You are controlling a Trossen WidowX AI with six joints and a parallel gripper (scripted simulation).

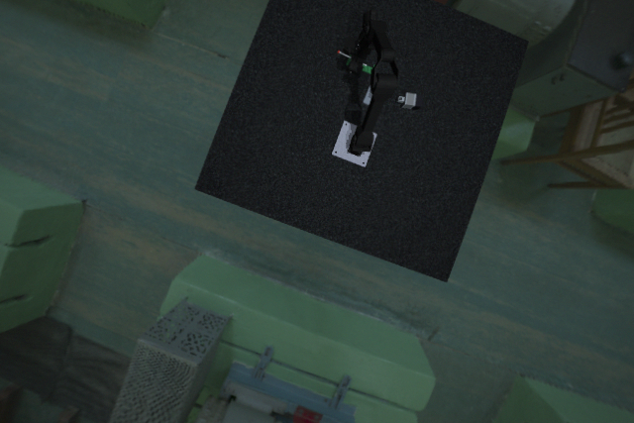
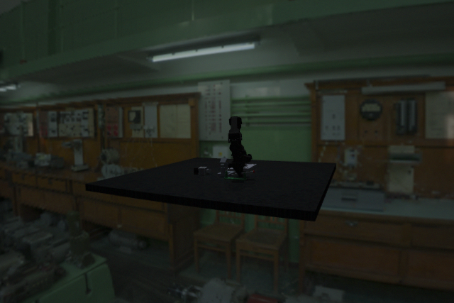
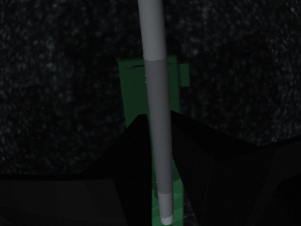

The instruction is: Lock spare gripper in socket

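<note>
The green bracket is 4 cm to the right of my gripper tip and 1 cm above it. The rest, counted from my gripper tip: spare gripper (31 cm to the right, 6 cm behind, 1 cm above); mount (15 cm to the right, 8 cm behind, 4 cm above).
</note>
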